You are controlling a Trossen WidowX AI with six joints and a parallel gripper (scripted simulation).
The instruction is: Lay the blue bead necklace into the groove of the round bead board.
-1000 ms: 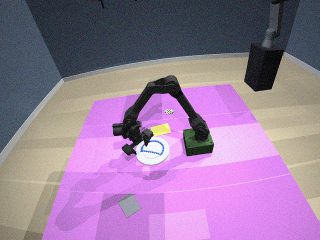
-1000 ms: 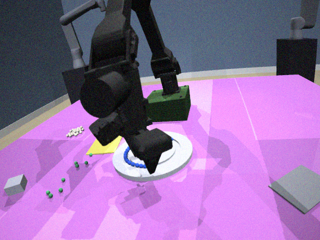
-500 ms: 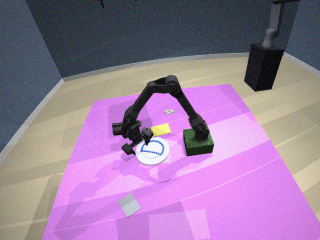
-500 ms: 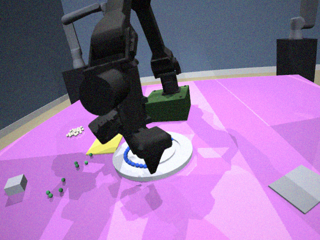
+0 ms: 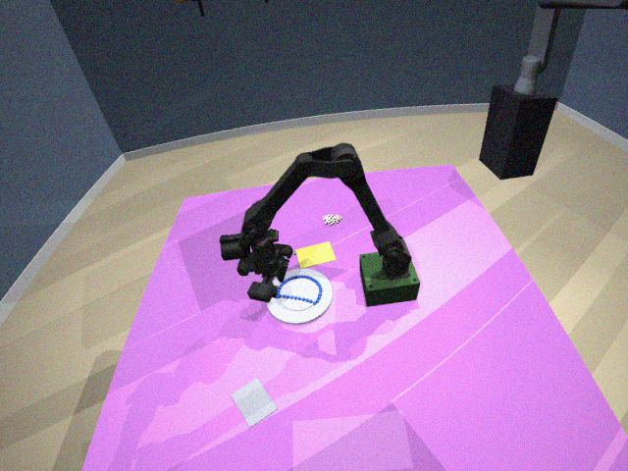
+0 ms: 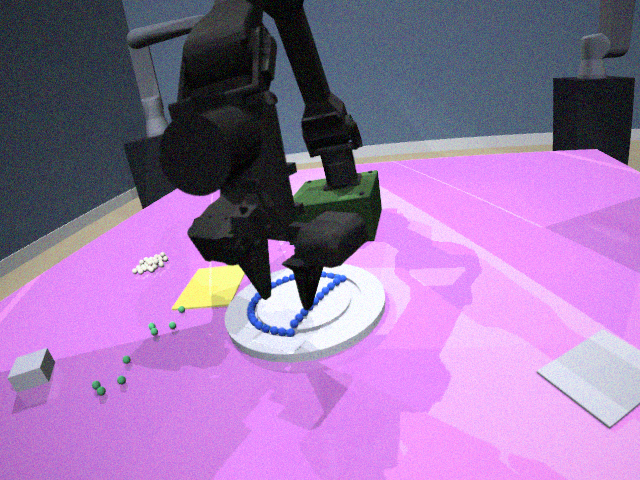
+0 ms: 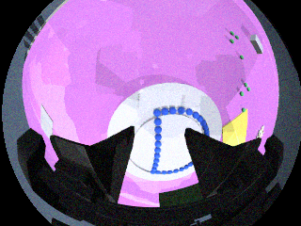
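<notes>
Now: the round white bead board 60 mm behind my gripper tip and 40 mm below it. From my gripper tip the other things lie so: yellow sheet (130 mm behind, 160 mm to the right, 40 mm below); then grey tile (90 mm ahead, 310 mm to the left, 40 mm below); then cube (90 mm ahead, 330 mm to the right, 30 mm below).
</notes>
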